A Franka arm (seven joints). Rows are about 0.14 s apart.
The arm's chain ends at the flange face. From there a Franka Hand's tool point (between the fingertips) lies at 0.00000 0.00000 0.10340 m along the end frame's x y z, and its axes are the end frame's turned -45 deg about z.
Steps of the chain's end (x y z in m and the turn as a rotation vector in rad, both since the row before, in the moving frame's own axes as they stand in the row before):
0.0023 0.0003 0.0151 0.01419 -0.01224 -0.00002
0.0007 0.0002 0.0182 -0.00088 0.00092 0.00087
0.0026 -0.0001 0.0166 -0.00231 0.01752 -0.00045
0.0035 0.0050 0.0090 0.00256 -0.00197 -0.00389
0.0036 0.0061 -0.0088 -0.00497 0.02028 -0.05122
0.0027 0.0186 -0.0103 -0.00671 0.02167 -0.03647
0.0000 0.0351 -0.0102 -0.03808 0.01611 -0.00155
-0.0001 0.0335 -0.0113 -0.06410 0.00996 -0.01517
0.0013 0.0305 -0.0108 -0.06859 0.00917 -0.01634
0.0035 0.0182 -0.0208 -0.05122 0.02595 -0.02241
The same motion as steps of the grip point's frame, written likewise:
0.0016 -0.0001 0.0151 0.01869 0.00138 -0.00002
0.0004 0.0008 0.0182 -0.00127 0.00003 0.00087
0.0030 0.0032 0.0166 -0.01402 0.01076 -0.00045
-0.0010 0.0057 0.0090 0.00320 0.00042 -0.00389
-0.0006 0.0087 -0.0088 -0.01785 0.01083 -0.05122
-0.0101 0.0171 -0.0103 -0.02007 0.01058 -0.03647
-0.0264 0.0288 -0.0103 -0.03832 -0.01554 -0.00155
-0.0277 0.0291 -0.0115 -0.05237 -0.03828 -0.01517
-0.0249 0.0282 -0.0110 -0.05498 -0.04202 -0.01634
-0.0122 0.0210 -0.0210 -0.05457 -0.01787 -0.02241

